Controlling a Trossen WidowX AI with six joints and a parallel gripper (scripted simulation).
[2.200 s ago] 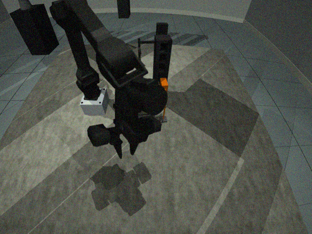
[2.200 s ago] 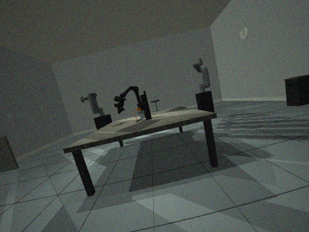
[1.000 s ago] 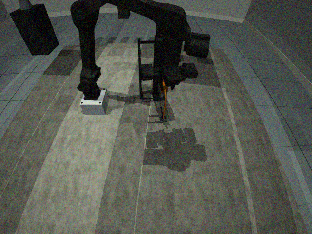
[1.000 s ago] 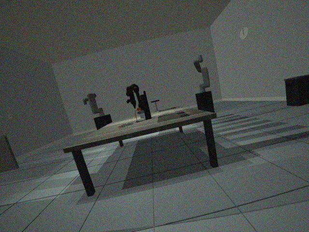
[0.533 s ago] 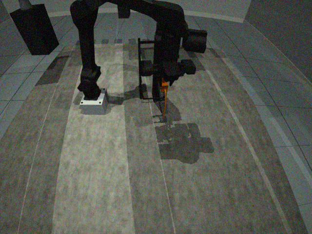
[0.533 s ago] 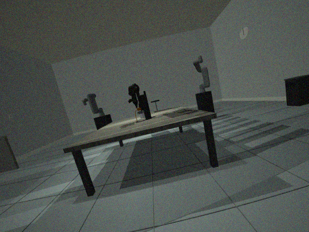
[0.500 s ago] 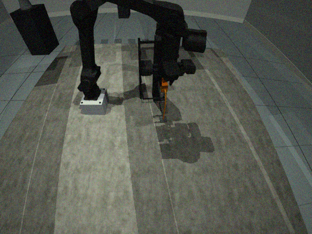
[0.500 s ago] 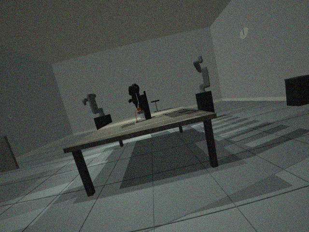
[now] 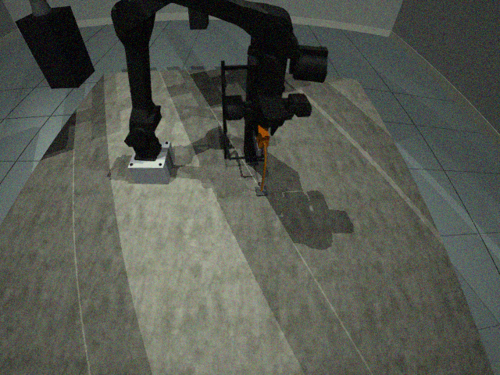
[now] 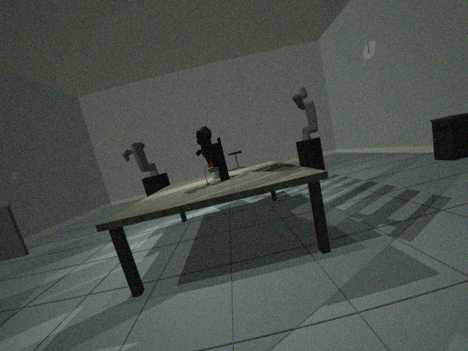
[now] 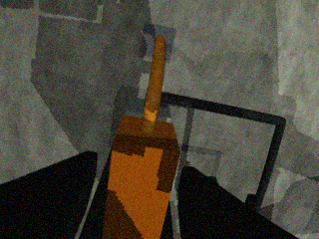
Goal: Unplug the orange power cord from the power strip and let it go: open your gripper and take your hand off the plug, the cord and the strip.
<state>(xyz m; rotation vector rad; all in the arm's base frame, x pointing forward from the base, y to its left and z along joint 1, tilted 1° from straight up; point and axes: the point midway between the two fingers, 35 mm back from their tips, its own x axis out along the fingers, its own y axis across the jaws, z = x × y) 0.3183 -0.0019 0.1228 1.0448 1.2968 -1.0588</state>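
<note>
Right now my gripper tip is 10 mm past the orange plug and 30 mm to the right of it.
</note>
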